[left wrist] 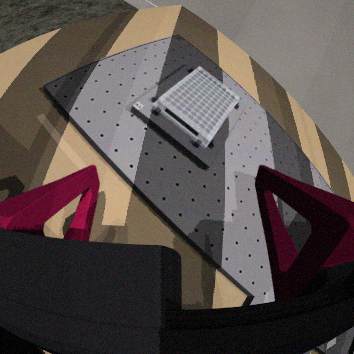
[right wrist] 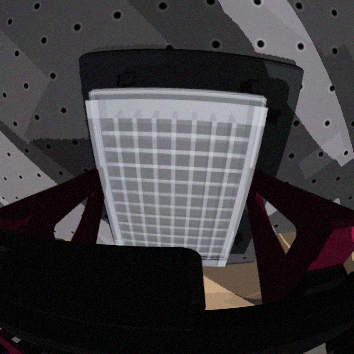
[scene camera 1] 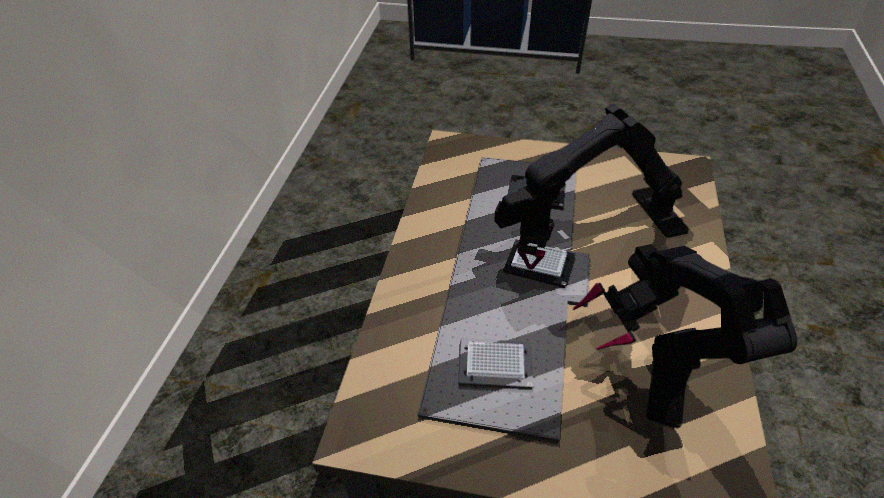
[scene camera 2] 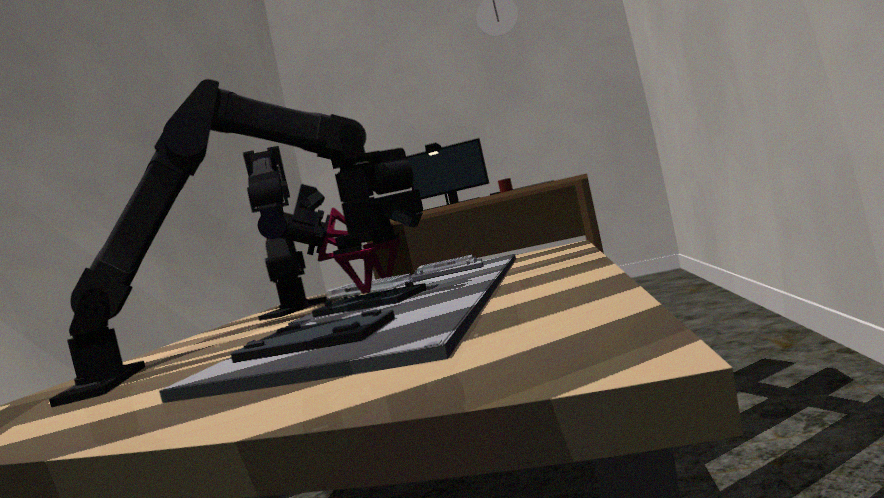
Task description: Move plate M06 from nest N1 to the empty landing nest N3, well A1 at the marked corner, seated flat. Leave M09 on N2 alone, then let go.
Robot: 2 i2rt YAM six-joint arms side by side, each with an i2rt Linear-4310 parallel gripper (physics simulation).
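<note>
My right gripper is shut on a clear well plate, one finger on each long side. The plate lies level on or just over the dark middle nest; a small gap cannot be ruled out. A second plate sits flat on the nest lowest in scene camera 1. My left gripper is open and empty, away from both plates. Plate names and the A1 corner mark cannot be read.
A perforated grey board carries the nests. Another dark nest at its near end in scene camera 2 is partly hidden by the right arm in scene camera 1. A pale flat piece lies beside the middle nest.
</note>
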